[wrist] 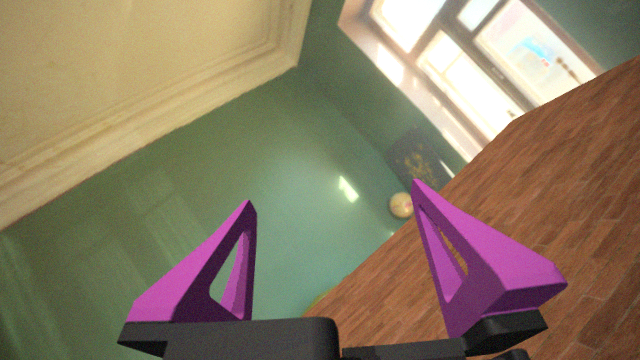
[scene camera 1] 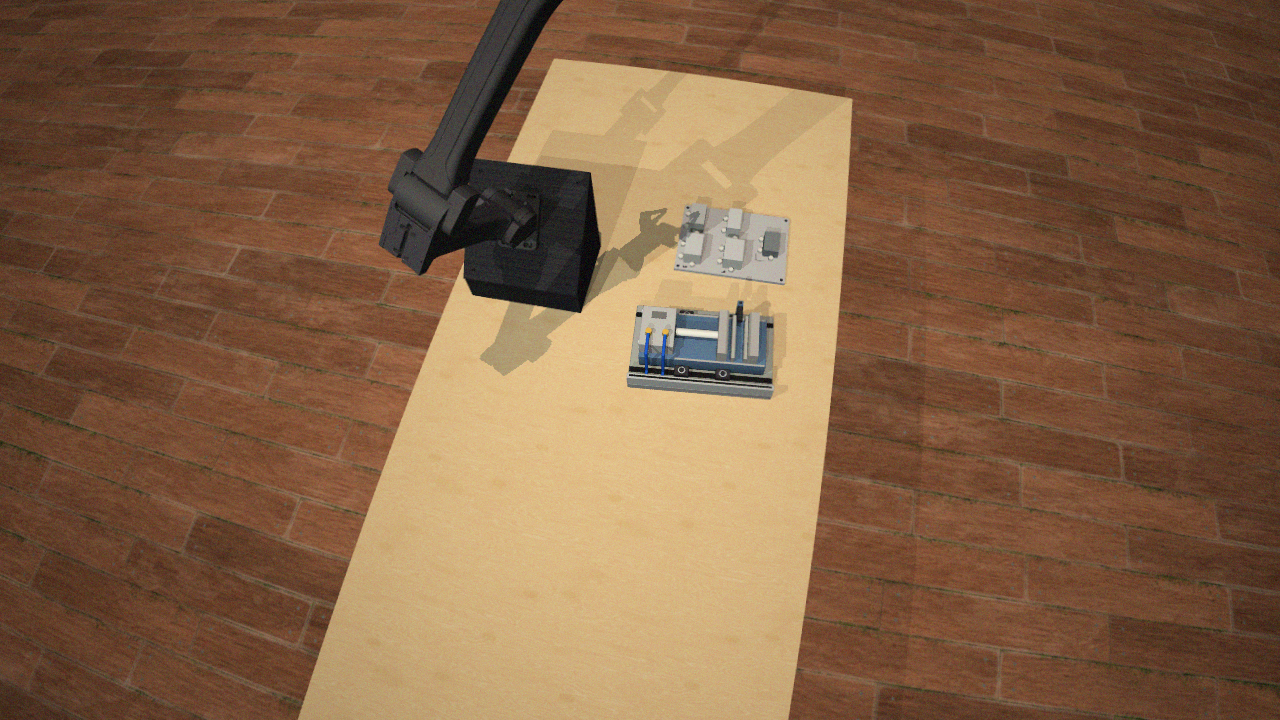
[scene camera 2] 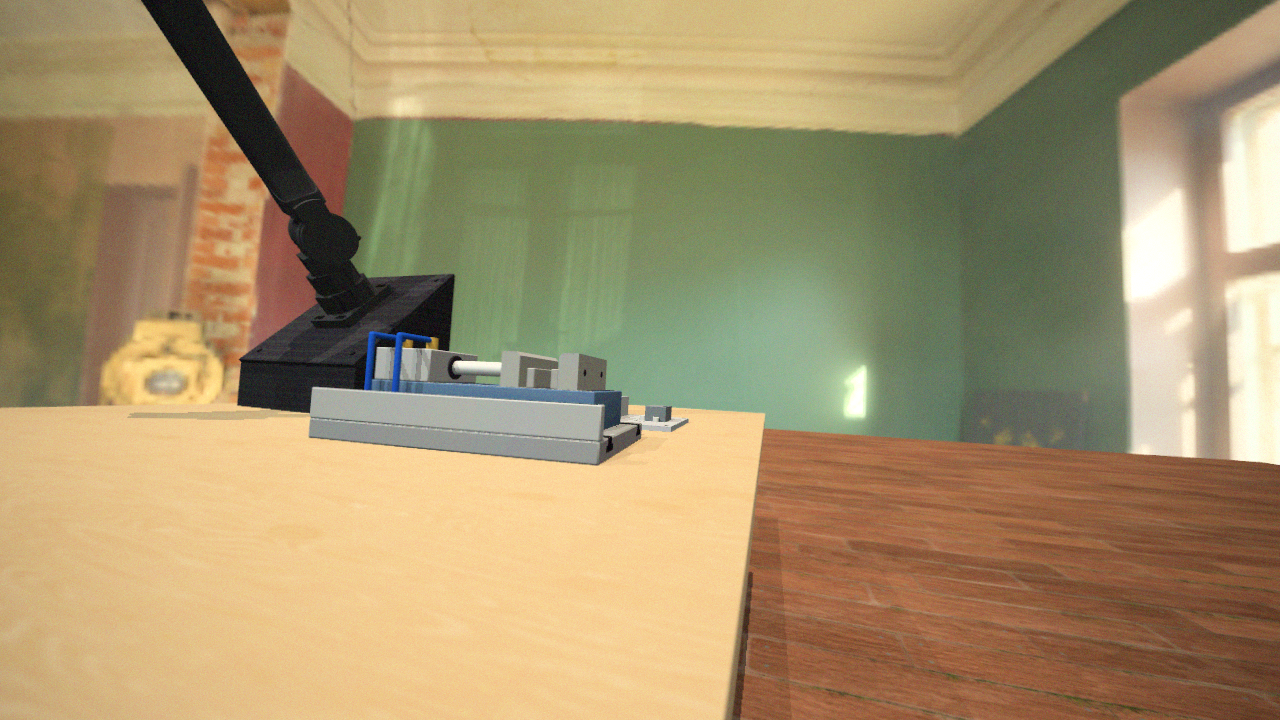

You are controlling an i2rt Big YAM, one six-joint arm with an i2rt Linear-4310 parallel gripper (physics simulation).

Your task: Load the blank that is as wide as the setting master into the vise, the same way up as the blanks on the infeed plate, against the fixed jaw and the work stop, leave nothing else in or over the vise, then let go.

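Frame: origin at the arm's base, x ahead, y left, z up, level; metres.
Seen in the pictures: gripper, between the fingertips: (wrist: 330,196); arm's base, origin of its link: (scene camera 1: 520,219) (scene camera 2: 356,308).
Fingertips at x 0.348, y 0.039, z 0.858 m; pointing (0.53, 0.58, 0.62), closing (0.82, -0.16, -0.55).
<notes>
Pixels of each thing's top centre, then the offset from my fingertips to it. "spot": a spot on its surface instead.
- infeed plate, centre of its top: (scene camera 2: 610,416) (scene camera 1: 733,242) dx +0.097, dy +0.106, dz -1.030 m
- darker grey block, centre of its top: (scene camera 2: 659,405) (scene camera 1: 771,241) dx +0.185, dy +0.108, dz -1.005 m
- vise, centre of its top: (scene camera 2: 500,350) (scene camera 1: 704,331) dx +0.068, dy -0.192, dz -0.939 m
- dark upright piece, a spot on its surface: (scene camera 1: 740,310) spot: dx +0.133, dy -0.129, dz -0.942 m
My gripper (wrist: 330,196) is open and empty, its magenta fingers wide apart; it points at the wall and floor, away from the table, and is outside both scene views. The infeed plate (scene camera 1: 760,272) (scene camera 2: 672,423) carries several light grey blanks, including a back left one (scene camera 1: 696,214), a front left one (scene camera 1: 693,245) and a front middle one (scene camera 1: 733,253). A darker grey block (scene camera 1: 770,242) (scene camera 2: 657,412) sits at its right. The vise (scene camera 1: 698,352) (scene camera 2: 501,392) has its fixed jaw (scene camera 1: 753,337) (scene camera 2: 581,371) at the right. Low grey pieces (scene camera 2: 539,377) show between the jaws; their kind is unclear.
The arm's black base block (scene camera 1: 532,273) (scene camera 2: 295,380) stands left of the vise and plate. Blue hoses (scene camera 1: 663,353) (scene camera 2: 397,362) rise at the vise's left end. A dark upright piece (scene camera 1: 740,310) stands at the back of the jaws. The table's right edge lies beyond the plate.
</notes>
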